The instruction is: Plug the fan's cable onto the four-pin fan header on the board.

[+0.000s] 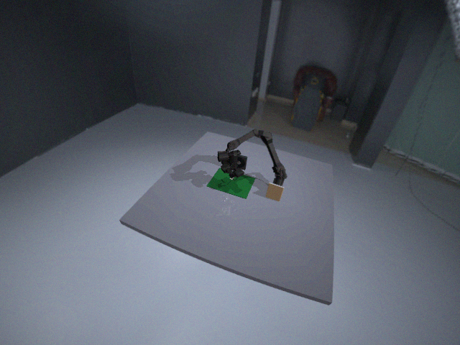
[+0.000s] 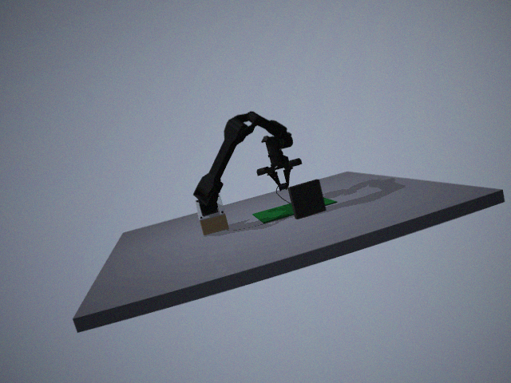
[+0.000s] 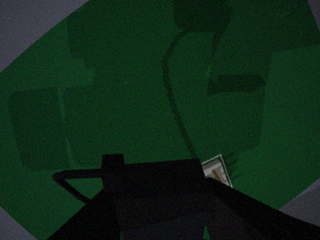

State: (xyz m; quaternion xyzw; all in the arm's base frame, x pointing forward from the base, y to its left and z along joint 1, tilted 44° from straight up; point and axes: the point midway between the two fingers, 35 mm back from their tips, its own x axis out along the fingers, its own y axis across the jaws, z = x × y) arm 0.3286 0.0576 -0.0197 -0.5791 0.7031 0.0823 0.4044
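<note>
Right now the green board is 110 mm below my gripper tip, 40 mm to the right of it and 10 mm ahead of it. Round my gripper tip: dark square fan 230 mm to the right, 30 mm below, 30 mm ahead; fan plug 10 mm to the right.
</note>
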